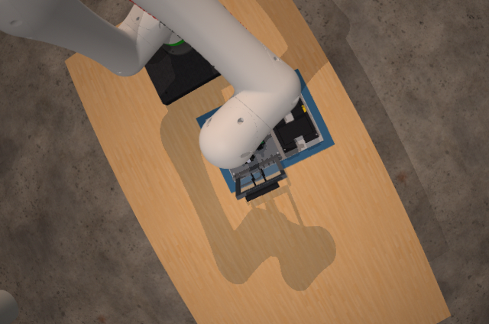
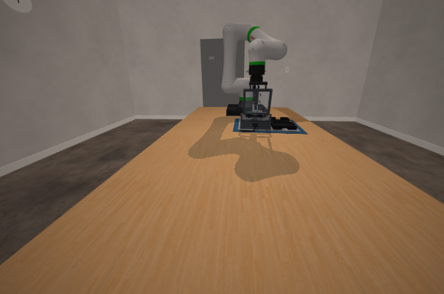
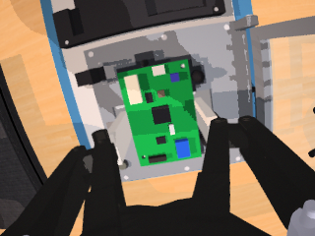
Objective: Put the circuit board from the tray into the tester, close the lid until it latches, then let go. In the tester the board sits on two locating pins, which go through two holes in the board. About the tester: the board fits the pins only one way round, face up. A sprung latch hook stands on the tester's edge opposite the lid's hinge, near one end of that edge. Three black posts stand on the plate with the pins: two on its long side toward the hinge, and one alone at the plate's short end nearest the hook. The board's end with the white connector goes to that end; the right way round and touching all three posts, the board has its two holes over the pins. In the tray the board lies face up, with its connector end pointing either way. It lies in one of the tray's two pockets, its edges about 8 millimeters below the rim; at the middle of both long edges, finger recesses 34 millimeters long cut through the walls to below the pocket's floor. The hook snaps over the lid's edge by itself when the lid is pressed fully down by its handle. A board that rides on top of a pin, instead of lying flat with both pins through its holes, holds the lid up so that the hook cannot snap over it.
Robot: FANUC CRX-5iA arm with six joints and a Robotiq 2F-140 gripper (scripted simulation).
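The green circuit board lies 20 mm below my hand. The rest, counted from my hand: clear lid (130 mm ahead, 80 mm above); black latch hook (60 mm behind, 60 mm to the left, 10 mm below); tester (30 mm ahead, 30 mm to the left, 10 mm above).
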